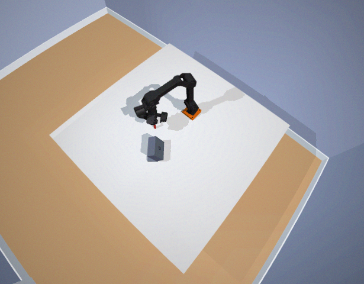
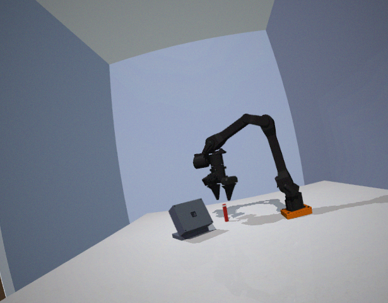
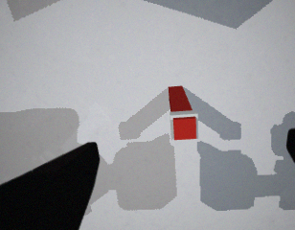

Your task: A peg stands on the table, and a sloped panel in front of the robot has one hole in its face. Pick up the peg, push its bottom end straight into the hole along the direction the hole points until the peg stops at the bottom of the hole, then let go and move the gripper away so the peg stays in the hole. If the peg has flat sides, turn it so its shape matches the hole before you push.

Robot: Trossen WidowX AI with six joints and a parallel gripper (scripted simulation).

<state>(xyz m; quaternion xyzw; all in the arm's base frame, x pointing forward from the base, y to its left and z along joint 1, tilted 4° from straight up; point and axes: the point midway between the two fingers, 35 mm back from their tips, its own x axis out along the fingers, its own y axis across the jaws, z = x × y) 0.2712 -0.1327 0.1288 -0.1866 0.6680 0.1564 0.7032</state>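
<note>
Now: gripper tip 40 mm above the red square peg. Also, from my gripper tip: grey sloped panel (140 mm ahead, 130 mm to the left, 20 mm below).
</note>
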